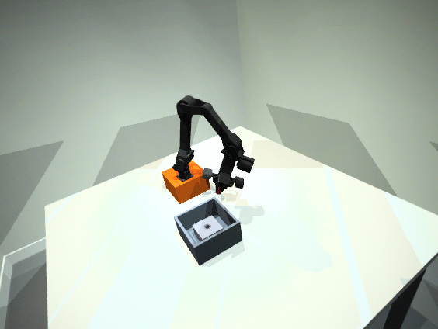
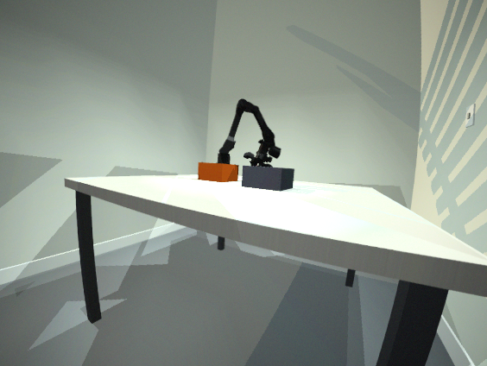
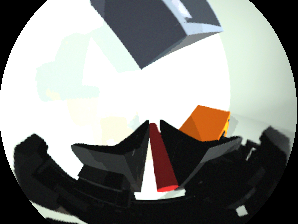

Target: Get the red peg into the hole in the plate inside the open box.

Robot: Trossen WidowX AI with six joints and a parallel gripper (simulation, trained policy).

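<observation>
The plate lies 140 mm ahead of my gripper tip and 160 mm to the right of it. Round my gripper tip: red peg 20 mm to the left, 30 mm above; then dark grey box 140 mm ahead, 160 mm to the right, 20 mm below.
</observation>
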